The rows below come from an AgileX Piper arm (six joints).
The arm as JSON. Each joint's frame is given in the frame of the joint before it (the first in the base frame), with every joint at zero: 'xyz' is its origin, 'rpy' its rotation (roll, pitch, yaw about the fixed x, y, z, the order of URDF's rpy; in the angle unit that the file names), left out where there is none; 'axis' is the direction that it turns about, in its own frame. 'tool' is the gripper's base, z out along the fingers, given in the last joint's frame.
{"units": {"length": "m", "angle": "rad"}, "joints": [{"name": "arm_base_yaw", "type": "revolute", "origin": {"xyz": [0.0, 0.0, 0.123]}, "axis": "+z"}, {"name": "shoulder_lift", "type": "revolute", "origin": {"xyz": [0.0, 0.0, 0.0]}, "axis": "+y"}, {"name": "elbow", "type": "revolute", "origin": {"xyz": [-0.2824, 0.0, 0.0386]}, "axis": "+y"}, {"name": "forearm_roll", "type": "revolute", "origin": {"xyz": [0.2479, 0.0, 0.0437]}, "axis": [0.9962, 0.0, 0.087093]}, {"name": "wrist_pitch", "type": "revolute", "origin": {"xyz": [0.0, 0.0, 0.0]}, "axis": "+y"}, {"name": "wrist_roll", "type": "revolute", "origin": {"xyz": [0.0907, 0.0, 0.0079]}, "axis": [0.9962, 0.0, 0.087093]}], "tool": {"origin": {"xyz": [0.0, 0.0, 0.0], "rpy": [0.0, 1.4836, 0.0]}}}
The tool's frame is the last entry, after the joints.
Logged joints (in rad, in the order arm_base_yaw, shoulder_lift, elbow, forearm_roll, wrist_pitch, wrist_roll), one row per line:
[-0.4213 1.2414 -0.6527 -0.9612 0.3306 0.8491]
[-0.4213 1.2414 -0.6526 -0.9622 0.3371 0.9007]
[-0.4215 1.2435 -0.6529 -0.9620 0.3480 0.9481]
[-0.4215 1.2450 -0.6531 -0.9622 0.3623 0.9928]
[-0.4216 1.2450 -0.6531 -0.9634 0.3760 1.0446]
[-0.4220 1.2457 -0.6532 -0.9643 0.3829 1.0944]
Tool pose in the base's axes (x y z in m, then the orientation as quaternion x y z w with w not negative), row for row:
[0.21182 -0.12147 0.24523 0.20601 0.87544 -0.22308 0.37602]
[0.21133 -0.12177 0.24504 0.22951 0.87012 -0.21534 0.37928]
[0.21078 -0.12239 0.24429 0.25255 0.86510 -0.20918 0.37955]
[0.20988 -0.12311 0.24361 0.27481 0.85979 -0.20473 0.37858]
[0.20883 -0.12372 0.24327 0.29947 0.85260 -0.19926 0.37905]
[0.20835 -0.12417 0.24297 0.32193 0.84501 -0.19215 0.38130]
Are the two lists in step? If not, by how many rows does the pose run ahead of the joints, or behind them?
They are in step.
